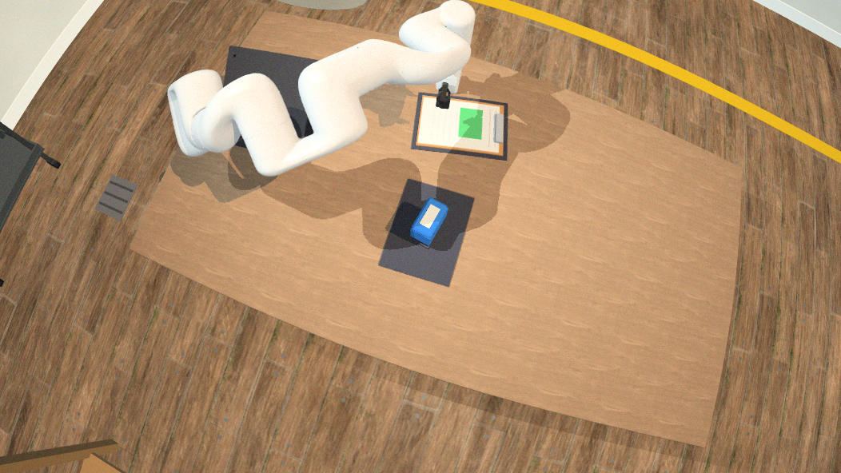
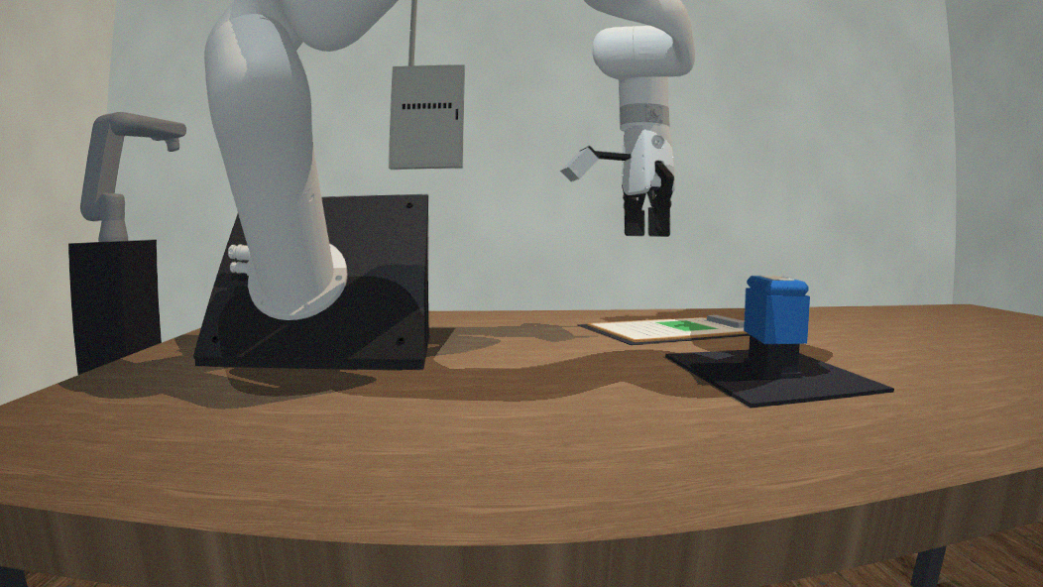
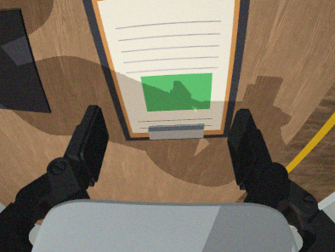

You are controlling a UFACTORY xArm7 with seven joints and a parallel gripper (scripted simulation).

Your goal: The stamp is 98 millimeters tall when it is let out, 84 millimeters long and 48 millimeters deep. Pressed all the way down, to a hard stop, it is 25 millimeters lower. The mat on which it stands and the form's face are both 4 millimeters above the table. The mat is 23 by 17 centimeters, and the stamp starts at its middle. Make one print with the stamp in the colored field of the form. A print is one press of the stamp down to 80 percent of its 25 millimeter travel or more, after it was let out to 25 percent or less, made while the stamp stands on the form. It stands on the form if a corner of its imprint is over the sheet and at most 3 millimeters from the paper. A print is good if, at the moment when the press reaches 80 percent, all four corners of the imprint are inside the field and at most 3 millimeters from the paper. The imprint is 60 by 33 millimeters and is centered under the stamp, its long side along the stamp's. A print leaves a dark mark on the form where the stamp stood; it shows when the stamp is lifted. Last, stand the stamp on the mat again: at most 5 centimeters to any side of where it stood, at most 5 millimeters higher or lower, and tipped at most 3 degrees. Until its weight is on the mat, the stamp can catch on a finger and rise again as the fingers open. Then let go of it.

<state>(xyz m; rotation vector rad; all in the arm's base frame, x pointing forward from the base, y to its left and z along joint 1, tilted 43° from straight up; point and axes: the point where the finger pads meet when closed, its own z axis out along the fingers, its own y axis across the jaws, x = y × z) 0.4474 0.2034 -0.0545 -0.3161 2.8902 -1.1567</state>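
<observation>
Now: hand 80 mm short of the blue stamp, 300 mm to the left of it and 100 mm above it. Round my hand: form: 60 mm ahead, 20 mm to the left, 150 mm below; dark mat: 80 mm ahead, 300 mm to the right, 150 mm below.
</observation>
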